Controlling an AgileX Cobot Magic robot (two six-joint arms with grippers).
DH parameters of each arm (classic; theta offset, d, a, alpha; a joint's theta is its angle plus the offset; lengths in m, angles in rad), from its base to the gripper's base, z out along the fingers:
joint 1: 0 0.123 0 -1.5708
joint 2: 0.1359 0 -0.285 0
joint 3: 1.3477 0 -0.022 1.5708
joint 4: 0 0.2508 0 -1.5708
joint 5: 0 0 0.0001 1.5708
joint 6: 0 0.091 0 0
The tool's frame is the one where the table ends.
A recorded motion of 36 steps. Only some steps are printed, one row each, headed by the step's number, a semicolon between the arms.
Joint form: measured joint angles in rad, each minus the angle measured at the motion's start. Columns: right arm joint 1, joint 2, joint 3, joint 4, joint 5, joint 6; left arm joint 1, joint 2, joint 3, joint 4, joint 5, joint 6.
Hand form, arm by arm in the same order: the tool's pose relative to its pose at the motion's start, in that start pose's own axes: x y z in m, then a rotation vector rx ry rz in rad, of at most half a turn. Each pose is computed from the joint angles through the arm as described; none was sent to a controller.
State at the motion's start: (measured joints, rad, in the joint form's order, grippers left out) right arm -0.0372 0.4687 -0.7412 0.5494 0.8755 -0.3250; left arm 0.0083 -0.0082 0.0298 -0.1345 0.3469 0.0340
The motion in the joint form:
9: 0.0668 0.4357 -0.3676 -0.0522 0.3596 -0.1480; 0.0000 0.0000 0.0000 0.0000 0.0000 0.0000
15: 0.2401 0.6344 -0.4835 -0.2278 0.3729 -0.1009; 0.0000 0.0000 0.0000 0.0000 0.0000 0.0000
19: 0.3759 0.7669 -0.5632 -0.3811 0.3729 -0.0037; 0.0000 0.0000 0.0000 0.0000 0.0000 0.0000
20: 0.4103 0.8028 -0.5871 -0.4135 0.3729 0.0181; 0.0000 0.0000 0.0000 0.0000 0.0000 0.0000
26: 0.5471 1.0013 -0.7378 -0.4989 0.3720 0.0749; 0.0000 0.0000 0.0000 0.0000 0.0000 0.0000
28: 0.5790 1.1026 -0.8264 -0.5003 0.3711 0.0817; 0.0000 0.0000 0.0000 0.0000 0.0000 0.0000
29: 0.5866 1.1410 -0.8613 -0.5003 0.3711 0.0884; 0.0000 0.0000 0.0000 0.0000 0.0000 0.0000
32: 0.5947 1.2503 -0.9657 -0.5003 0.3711 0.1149; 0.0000 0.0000 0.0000 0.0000 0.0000 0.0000
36: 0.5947 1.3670 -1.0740 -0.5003 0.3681 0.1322; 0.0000 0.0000 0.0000 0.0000 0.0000 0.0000
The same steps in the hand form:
9: -0.0653 -0.0026 0.0474 -0.1597 0.4218 -0.1790; 0.0000 0.0000 0.0000 0.0000 0.0000 0.0000
15: -0.0780 0.0013 0.0953 -0.1584 0.5894 -0.3053; 0.0000 0.0000 0.0000 0.0000 0.0000 0.0000
19: -0.0813 0.0133 0.1313 -0.1122 0.6857 -0.3823; 0.0000 0.0000 0.0000 0.0000 0.0000 0.0000
20: -0.0821 0.0184 0.1410 -0.1050 0.7040 -0.4036; 0.0000 0.0000 0.0000 0.0000 0.0000 0.0000
26: -0.0854 0.0508 0.1940 -0.1180 0.7623 -0.4962; 0.0000 0.0000 0.0000 0.0000 0.0000 0.0000
28: -0.0871 0.0644 0.2211 -0.1374 0.7753 -0.5129; 0.0000 0.0000 0.0000 0.0000 0.0000 0.0000
29: -0.0876 0.0685 0.2316 -0.1402 0.7793 -0.5119; 0.0000 0.0000 0.0000 0.0000 0.0000 0.0000
32: -0.0895 0.0761 0.2620 -0.1353 0.7855 -0.4925; 0.0000 0.0000 0.0000 0.0000 0.0000 0.0000
36: -0.0880 0.0804 0.2956 -0.1279 0.7915 -0.4759; 0.0000 0.0000 0.0000 0.0000 0.0000 0.0000

